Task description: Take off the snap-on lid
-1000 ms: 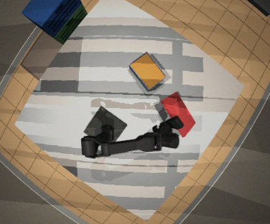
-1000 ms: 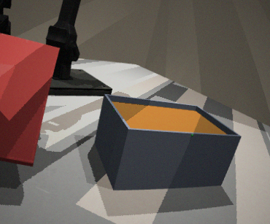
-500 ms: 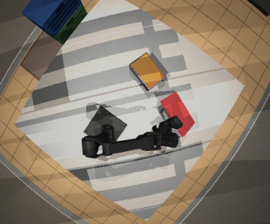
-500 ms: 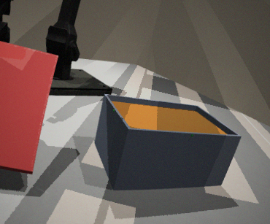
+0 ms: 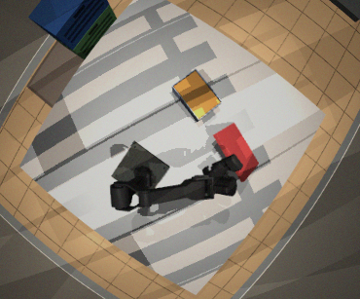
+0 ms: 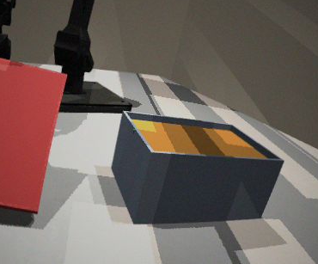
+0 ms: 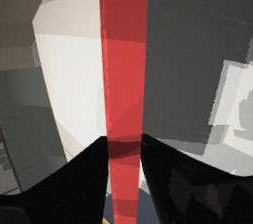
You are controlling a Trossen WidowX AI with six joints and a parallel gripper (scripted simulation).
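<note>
Now: gripper tip 5 cm short of the red lid, 5 cm above it and 4 cm to the left of it. Round my gripper tip: blue-grey storage box: 25 cm to the left, 19 cm ahead, 9 cm below.
</note>
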